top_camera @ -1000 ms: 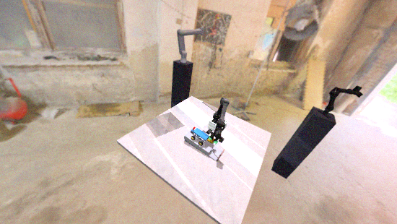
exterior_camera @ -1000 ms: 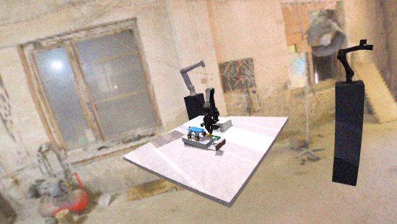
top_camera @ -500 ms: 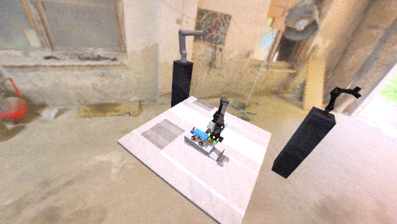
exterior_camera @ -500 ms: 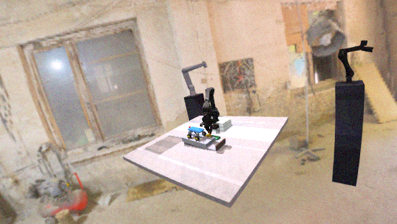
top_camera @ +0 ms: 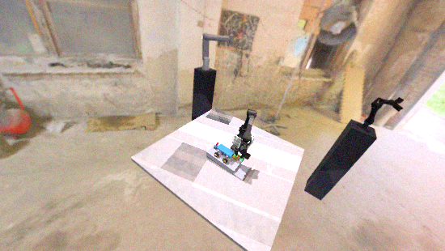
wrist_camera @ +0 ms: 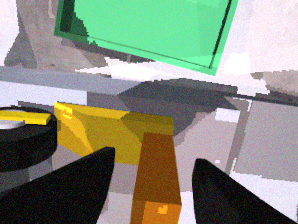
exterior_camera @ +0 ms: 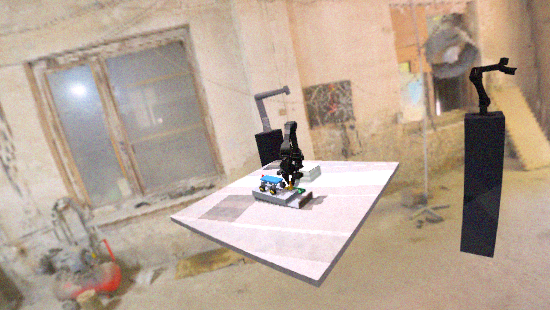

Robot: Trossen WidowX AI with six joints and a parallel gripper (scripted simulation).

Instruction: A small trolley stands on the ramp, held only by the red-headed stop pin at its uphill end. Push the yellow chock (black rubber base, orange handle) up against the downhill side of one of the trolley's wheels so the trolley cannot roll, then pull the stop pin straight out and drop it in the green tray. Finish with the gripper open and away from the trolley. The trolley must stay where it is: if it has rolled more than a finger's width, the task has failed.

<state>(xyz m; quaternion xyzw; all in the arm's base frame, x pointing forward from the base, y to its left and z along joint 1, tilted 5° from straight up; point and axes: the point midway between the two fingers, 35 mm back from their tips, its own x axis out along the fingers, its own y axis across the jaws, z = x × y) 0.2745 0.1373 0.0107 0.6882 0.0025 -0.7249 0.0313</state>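
Now: gripper tip 20 mm to the left of the yellow chock and 10 mm above it. The rest, counted from my gripper tip: trolley: 60 mm ahead, 120 mm to the right, 20 mm above; then green tray: 70 mm behind, 30 mm to the right, 100 mm below; then stop pin: 50 mm ahead, 220 mm to the right, 40 mm above.
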